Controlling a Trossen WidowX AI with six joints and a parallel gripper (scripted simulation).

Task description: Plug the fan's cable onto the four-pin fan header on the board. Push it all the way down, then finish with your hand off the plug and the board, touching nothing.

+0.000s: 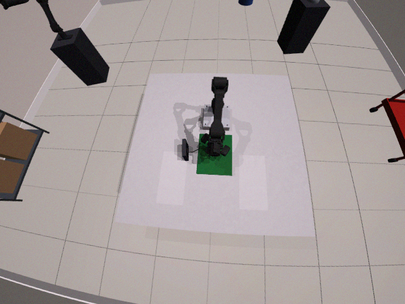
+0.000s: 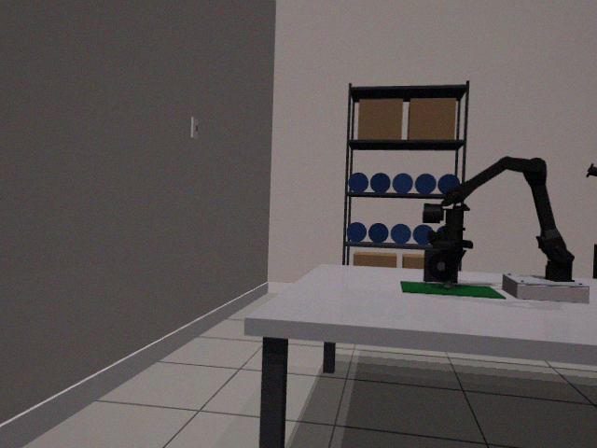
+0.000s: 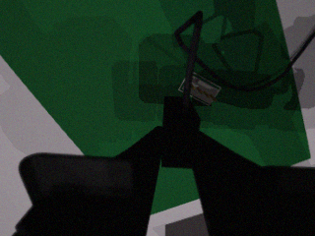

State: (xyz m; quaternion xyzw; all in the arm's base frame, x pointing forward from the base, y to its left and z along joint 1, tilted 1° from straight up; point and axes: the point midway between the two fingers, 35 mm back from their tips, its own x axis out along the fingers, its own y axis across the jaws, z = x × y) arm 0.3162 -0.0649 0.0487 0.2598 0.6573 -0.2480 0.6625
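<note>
My gripper tip is now 6 cm above the white four-pin header and 3 cm to the left of it. Also, from my gripper tip: dark plug (1 cm ahead, 1 cm above); black fan (19 cm to the right, 2 cm behind); green board (8 cm below, 1 cm ahead).
</note>
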